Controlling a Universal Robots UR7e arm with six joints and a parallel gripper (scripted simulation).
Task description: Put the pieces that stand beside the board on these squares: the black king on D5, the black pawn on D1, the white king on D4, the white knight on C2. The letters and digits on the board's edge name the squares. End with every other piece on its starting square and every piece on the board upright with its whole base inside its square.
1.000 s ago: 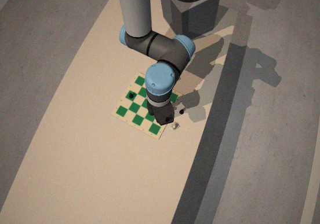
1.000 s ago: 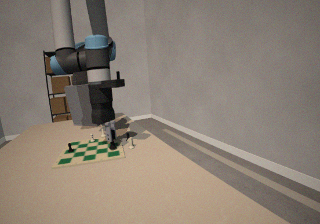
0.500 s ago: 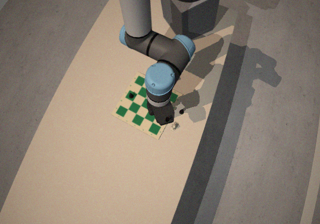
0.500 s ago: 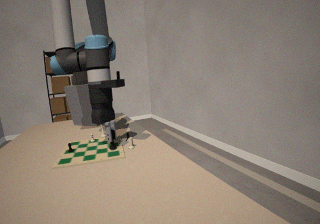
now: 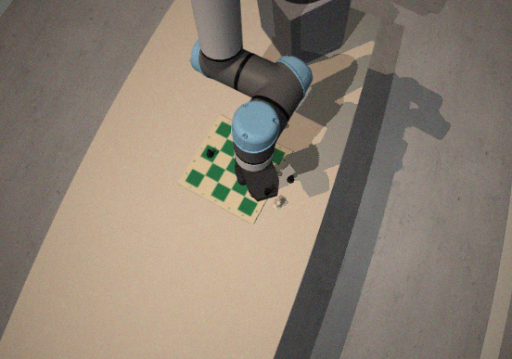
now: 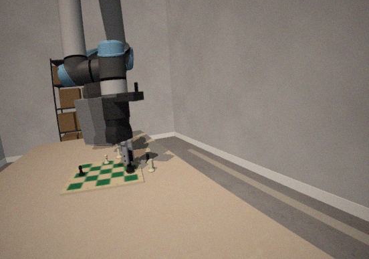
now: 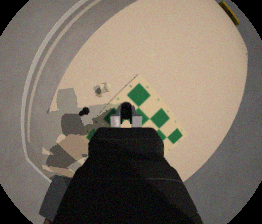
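My hand is 10 mm above the black king. Round my hand: board 80 mm to the right, 50 mm below, 40 mm behind; then small white piece 120 mm behind, 80 mm to the right, 40 mm below; then white knight 60 mm to the left, 40 mm below.
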